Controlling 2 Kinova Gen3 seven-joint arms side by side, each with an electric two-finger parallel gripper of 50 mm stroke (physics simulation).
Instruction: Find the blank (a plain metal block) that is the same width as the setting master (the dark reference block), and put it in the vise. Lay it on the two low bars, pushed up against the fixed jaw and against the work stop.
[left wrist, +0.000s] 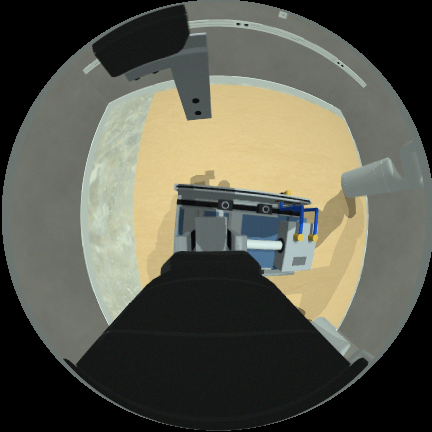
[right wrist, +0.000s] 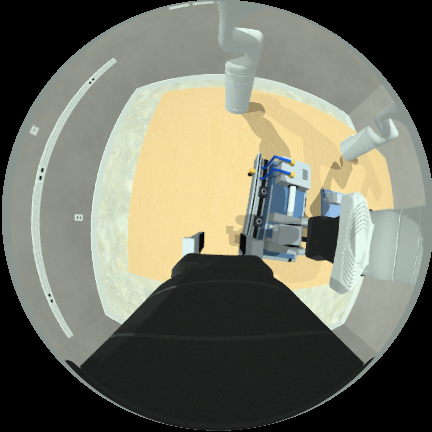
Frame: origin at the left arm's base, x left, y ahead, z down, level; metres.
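Seen in the pictures: left gripper, fingertip midpoint: (left wrist: 210, 236) (right wrist: 287, 234); right gripper, fingertip midpoint: (left wrist: 198, 97) (right wrist: 221, 239); left arm's base at its link origin: (left wrist: 313, 324) (right wrist: 345, 152); right arm's base at its link origin: (left wrist: 347, 184) (right wrist: 236, 106).
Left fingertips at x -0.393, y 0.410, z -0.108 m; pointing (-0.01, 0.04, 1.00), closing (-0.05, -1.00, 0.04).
Note:
Pixels of each thing's top centre, then the offset from my left fingertips to it. "spot": a spot on its surface instead. Level surfaces: height alone.
- plain grey metal block at its top centre: (left wrist: 210, 239) (right wrist: 291, 235) dx +0.002, dy +0.000, dz -0.013 m
- grey vise at a spot on its surface: (left wrist: 296, 255) (right wrist: 301, 176) spot: dx +0.036, dy -0.150, dz +0.013 m
- long rail at its top centre: (left wrist: 249, 192) (right wrist: 252, 201) dx -0.078, dy -0.069, dz +0.058 m
- blue object at its top centre: (right wrist: 337, 197) dx +0.241, dy -0.142, dz +0.064 m
- wooden table at its surface level: dz +0.108 m
A plain grey metal block (left wrist: 210, 232) (right wrist: 287, 235) is between the fingers of my left gripper (left wrist: 210, 236), which is shut on it. The block is at the blue and grey vise (left wrist: 296, 255) (right wrist: 301, 172), toward the end away from the vise's grey end housing. Whether it rests on the two low bars or touches the fixed jaw or work stop cannot be told; the gripper and block hide that part. My right gripper (right wrist: 221, 239) is open and empty, beside the vise's long rail; part of it shows at the upper left of the left wrist view. The setting master cannot be made out.
Blue hoses (left wrist: 301, 220) (right wrist: 276, 167) with yellow fittings rise at the vise's end housing. A long rail (left wrist: 245, 192) with a black strip runs along one side. A blue object (right wrist: 330, 202) lies behind the left gripper. Pale robot arms (left wrist: 367, 178) (right wrist: 239, 90) stand around the wooden table (left wrist: 250, 135) (right wrist: 185, 165).

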